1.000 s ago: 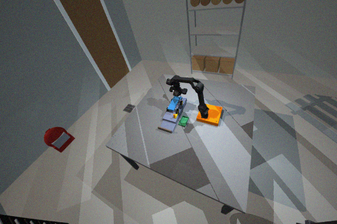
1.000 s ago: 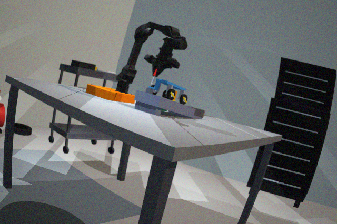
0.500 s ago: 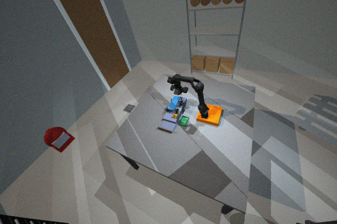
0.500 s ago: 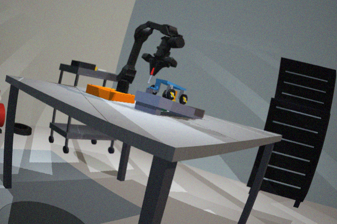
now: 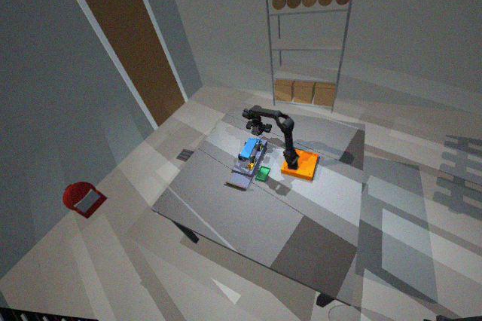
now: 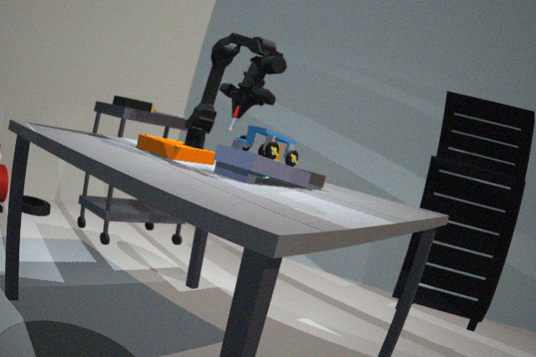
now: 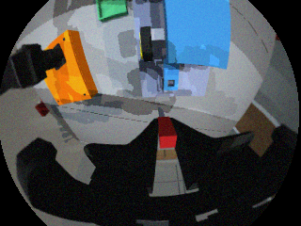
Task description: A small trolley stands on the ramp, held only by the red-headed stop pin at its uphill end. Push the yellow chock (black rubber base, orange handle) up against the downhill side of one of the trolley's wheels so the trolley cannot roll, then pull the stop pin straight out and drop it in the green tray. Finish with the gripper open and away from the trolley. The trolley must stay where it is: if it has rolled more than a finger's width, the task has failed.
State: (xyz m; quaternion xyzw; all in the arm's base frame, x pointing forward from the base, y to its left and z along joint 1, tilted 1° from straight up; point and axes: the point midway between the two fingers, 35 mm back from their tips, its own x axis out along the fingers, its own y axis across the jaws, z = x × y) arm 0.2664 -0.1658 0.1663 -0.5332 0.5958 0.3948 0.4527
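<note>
The green tray lies 60 mm behind my gripper tip, 260 mm to the left of it and 180 mm below it. Also, from my gripper tip: red-headed stop pin (right at my gripper tip); grey ramp (60 mm ahead, 140 mm to the left, 130 mm below); blue trolley (60 mm ahead, 140 mm to the left, 70 mm below).
</note>
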